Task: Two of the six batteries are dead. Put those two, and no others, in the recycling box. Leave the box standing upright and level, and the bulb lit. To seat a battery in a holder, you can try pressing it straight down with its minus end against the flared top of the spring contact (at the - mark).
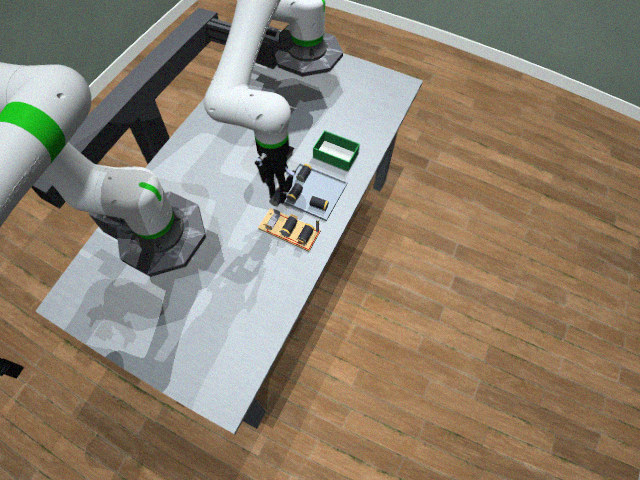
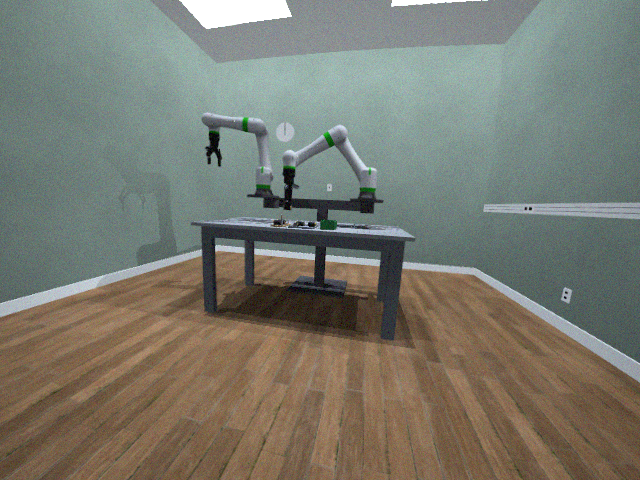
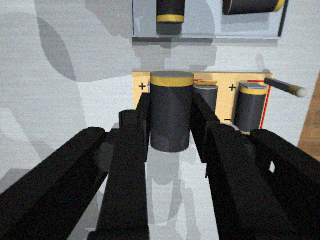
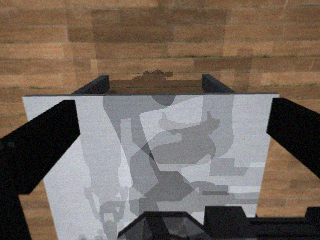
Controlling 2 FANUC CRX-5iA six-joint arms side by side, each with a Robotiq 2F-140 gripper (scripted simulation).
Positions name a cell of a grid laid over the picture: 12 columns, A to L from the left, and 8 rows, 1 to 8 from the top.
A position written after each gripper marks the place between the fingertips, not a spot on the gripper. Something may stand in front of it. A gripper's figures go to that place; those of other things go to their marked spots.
Labels:
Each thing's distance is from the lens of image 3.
left gripper (image 3: G4): 0.17 m
battery (image 3: G4): 0.14 m
battery (image 3: J4): 0.29 m

